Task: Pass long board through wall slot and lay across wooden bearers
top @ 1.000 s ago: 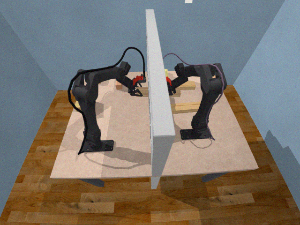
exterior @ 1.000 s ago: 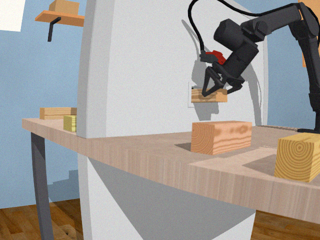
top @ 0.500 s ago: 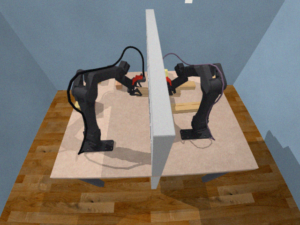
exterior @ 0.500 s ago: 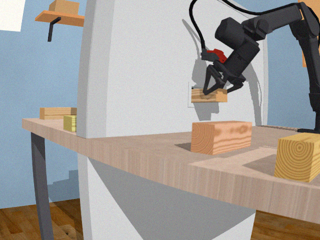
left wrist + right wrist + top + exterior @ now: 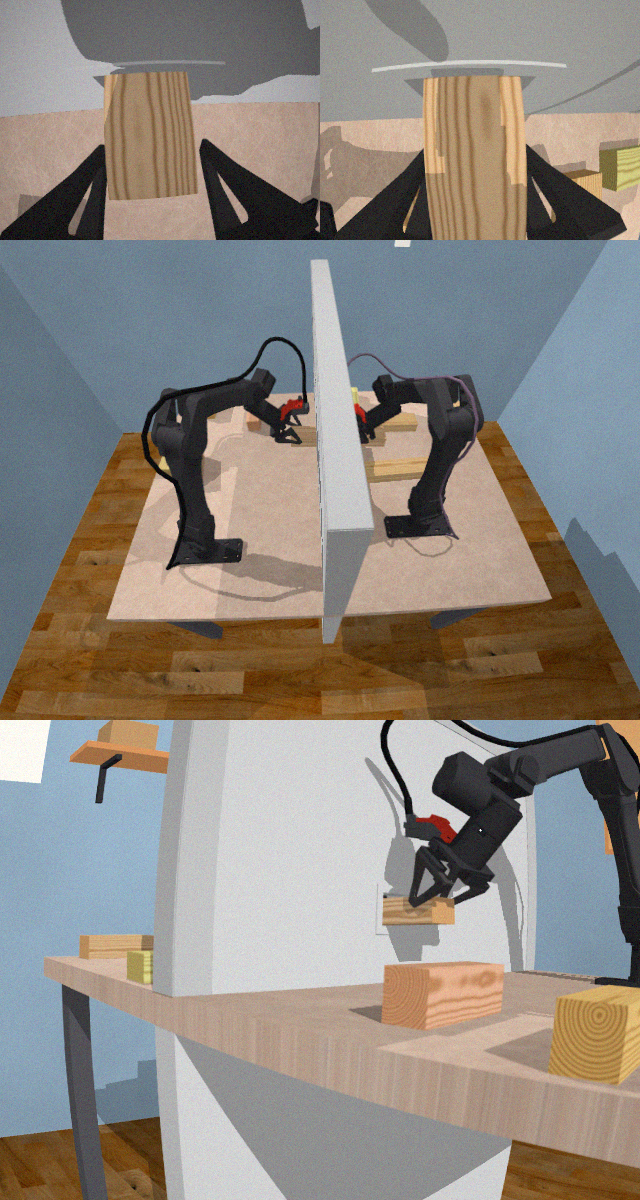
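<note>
My right hand is 2 cm to the right of the long board. The rest, counted from my right hand: orange block: 32 cm to the left, 24 cm ahead, 7 cm below; then yellow block: 50 cm to the left, 33 cm ahead, 8 cm below; then yellow-green offcut: 27 cm ahead, 8 cm to the right, 8 cm below.
</note>
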